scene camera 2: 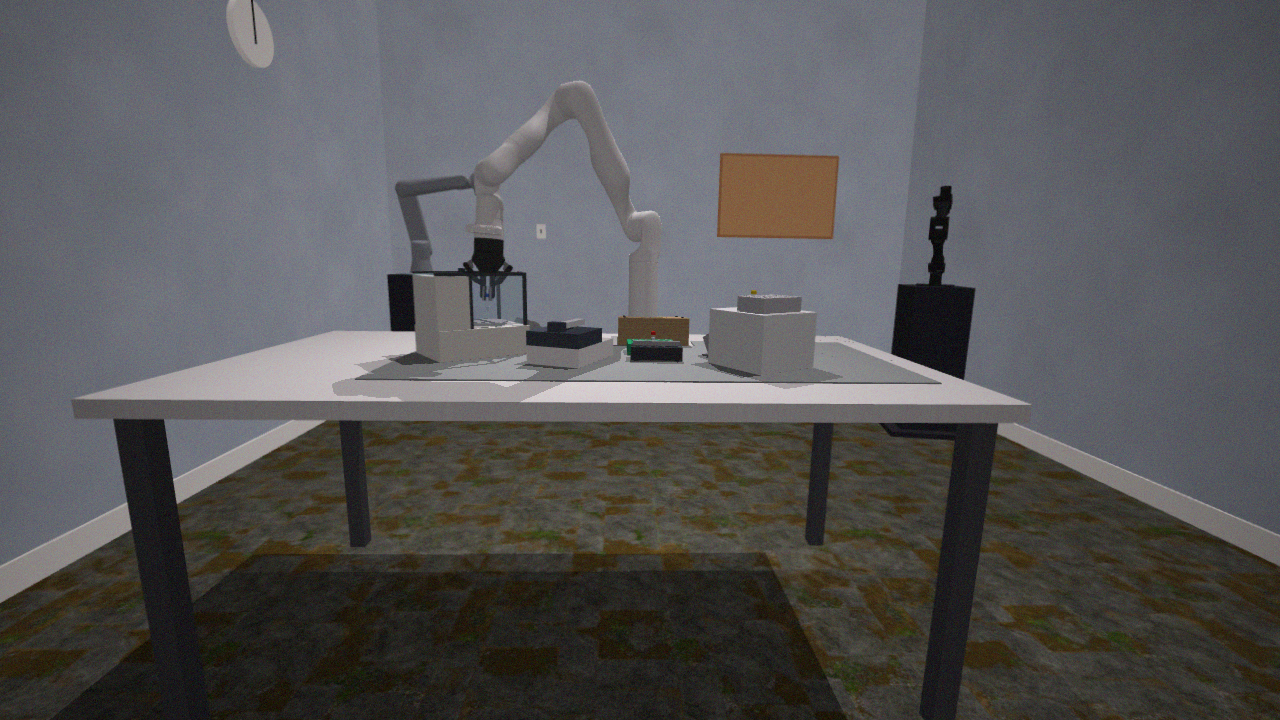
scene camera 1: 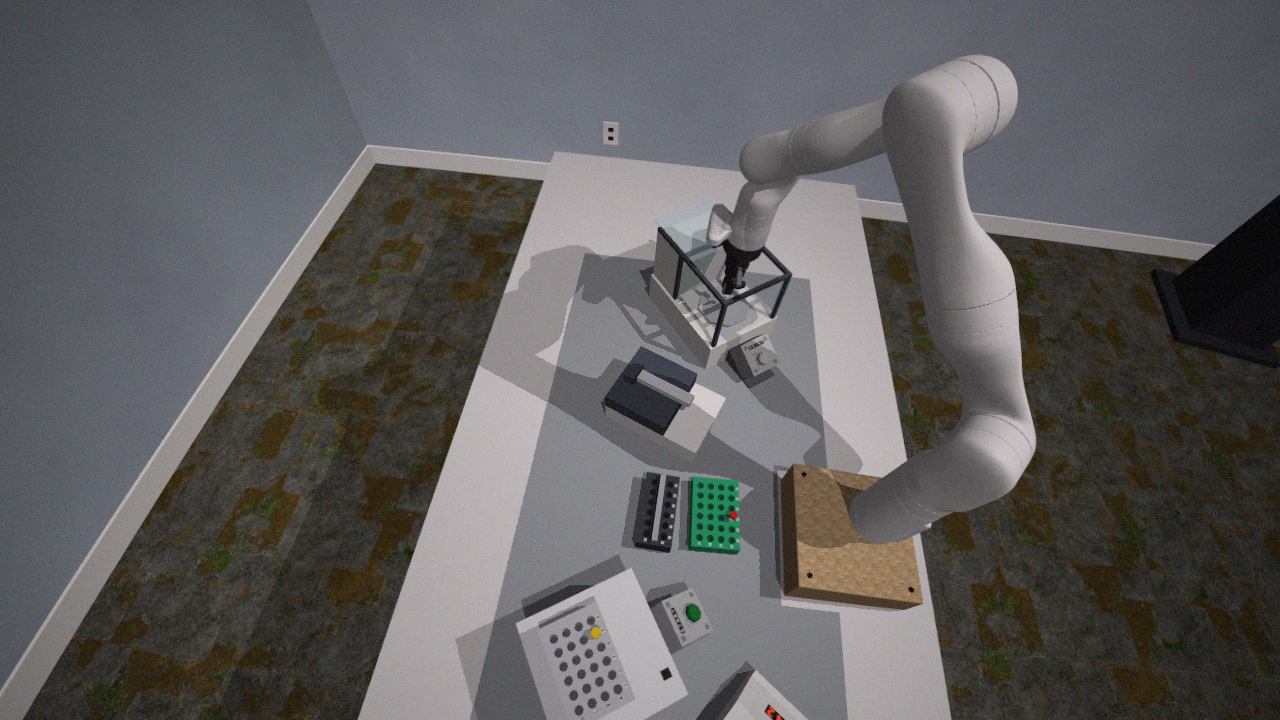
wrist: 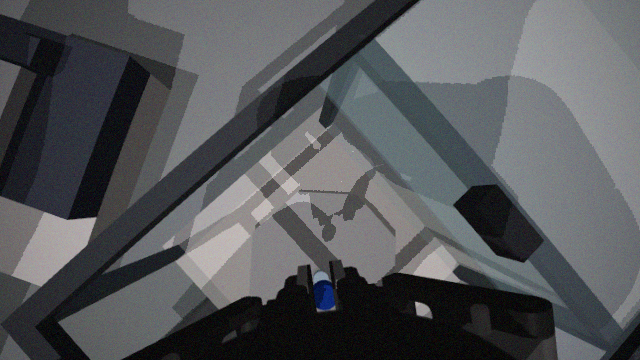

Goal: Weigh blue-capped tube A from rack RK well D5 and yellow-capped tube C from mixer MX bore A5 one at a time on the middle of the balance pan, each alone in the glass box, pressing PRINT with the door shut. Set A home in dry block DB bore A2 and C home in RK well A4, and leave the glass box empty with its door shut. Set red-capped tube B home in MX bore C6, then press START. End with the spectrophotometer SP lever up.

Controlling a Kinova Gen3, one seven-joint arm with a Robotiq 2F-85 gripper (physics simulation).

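Pixels of known places: gripper, fingertip midpoint: (scene camera 2: 487,300) (scene camera 1: 726,290) (wrist: 322,280); arm's base, origin of the base link: (scene camera 2: 642,316) (scene camera 1: 874,517).
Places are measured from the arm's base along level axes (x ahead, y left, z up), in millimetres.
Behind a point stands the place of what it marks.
Note:
My gripper (scene camera 1: 732,288) {x 361, y -363, z 69 mm} (scene camera 2: 487,295) {x 361, y -363, z 69 mm} (wrist: 322,280) {x 361, y -363, z 69 mm} is shut on blue-capped tube A (wrist: 324,296) {x 357, y -363, z 86 mm}, with its fingers down inside the glass box (scene camera 1: 693,266) {x 434, y -331, z 144 mm} (scene camera 2: 525,300) {x 357, y -258, z 71 mm} (wrist: 220,154) {x 415, y -318, z 144 mm}. The box is open on top where the fingers enter. The grey pan (wrist: 370,245) {x 375, y -402, z 14 mm} shows below the fingers; the tube's lower end is hidden. Red-capped tube B (scene camera 1: 733,514) {x 237, y 67, z -15 mm} (scene camera 2: 652,334) {x 242, y 65, z -22 mm} stands in the green rack RK (scene camera 1: 694,548) {x 285, y 134, z -53 mm}. Yellow-capped tube C (scene camera 1: 595,632) {x 393, y 328, z 114 mm} (scene camera 2: 753,292) {x 399, y 327, z 110 mm} stands in the white mixer MX (scene camera 1: 648,626) {x 328, y 293, z 66 mm} (scene camera 2: 760,340) {x 502, y 343, z 10 mm}. The green START button (scene camera 1: 692,612) {x 267, y 245, z 3 mm} is beside the mixer.
A small knobbed panel (scene camera 1: 760,358) {x 254, y -266, z 1 mm} stands by the balance. A dark-topped device (scene camera 1: 702,420) {x 334, y -100, z -24 mm} (scene camera 2: 563,338) {x 517, y -107, z -1 mm}, seemingly SP, has a grey lever (scene camera 1: 664,387) {x 421, y -116, z 29 mm} lying low across it. The black block DB (scene camera 1: 640,538) {x 380, y 153, z -33 mm} (scene camera 2: 656,352) {x 396, y 97, z -46 mm} is beside RK. A dark handle (wrist: 497,220) {x 404, y -406, z 153 mm} sits near the glass edge.

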